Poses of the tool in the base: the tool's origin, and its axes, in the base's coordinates. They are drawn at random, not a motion.
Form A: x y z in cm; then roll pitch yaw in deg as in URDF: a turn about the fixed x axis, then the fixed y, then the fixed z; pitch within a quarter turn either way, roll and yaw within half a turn.
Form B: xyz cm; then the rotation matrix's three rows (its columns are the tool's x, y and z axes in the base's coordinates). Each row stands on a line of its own. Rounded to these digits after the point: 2 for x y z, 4 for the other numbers.
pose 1, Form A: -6.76, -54.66, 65.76, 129.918, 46.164, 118.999
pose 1, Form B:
-6.76, -54.66, 65.76
-0.3358, 0.2930, 0.8952
0.6058, 0.7950, -0.0330
-0.7213, 0.5312, -0.4444

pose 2, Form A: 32.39, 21.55, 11.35, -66.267, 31.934, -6.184
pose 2, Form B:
32.39, 21.55, 11.35
0.8437, -0.4380, 0.3103
-0.0914, 0.4523, 0.8872
-0.5289, -0.7769, 0.3416

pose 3, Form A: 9.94, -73.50, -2.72, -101.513, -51.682, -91.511
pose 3, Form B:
9.94, -73.50, -2.72
-0.0163, -0.2198, 0.9754
-0.6198, -0.7633, -0.1824
0.7846, -0.6076, -0.1238

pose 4, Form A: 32.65, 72.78, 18.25, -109.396, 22.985, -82.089
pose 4, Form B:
32.65, 72.78, 18.25
0.1267, -0.3796, 0.9164
-0.9118, 0.3191, 0.2583
-0.3905, -0.8684, -0.3057

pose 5, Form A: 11.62, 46.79, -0.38, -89.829, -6.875, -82.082
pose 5, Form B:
11.62, 46.79, -0.38
0.1368, 0.0194, 0.9904
-0.9833, -0.1182, 0.1381
0.1197, -0.9928, 0.0030

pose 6, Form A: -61.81, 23.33, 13.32, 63.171, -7.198, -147.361
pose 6, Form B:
-61.81, 23.33, 13.32
-0.8354, 0.3376, -0.4337
-0.5351, -0.3198, 0.7819
0.1253, 0.8853, 0.4478

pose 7, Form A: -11.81, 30.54, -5.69, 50.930, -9.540, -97.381
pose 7, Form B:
-11.81, 30.54, -5.69
-0.1267, 0.6416, -0.7565
-0.9780, 0.0466, 0.2033
0.1657, 0.7656, 0.6216

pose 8, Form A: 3.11, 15.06, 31.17, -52.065, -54.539, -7.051
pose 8, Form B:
3.11, 15.06, 31.17
0.5758, 0.7130, -0.4001
-0.0712, 0.5313, 0.8442
0.8145, -0.4576, 0.3567

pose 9, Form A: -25.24, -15.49, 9.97, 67.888, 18.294, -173.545
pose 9, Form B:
-25.24, -15.49, 9.97
-0.9434, -0.2466, -0.2216
-0.1067, -0.4067, 0.9073
-0.3139, 0.8796, 0.3574

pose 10, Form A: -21.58, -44.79, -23.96, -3.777, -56.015, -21.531
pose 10, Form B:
-21.58, -44.79, -23.96
0.5200, 0.4170, -0.7455
-0.2051, 0.9082, 0.3649
0.8292, -0.0368, 0.5578

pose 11, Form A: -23.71, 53.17, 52.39, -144.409, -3.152, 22.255
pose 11, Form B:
-23.71, 53.17, 52.39
0.9241, 0.3376, -0.1790
0.3782, -0.7405, 0.5556
0.0550, -0.5811, -0.8120

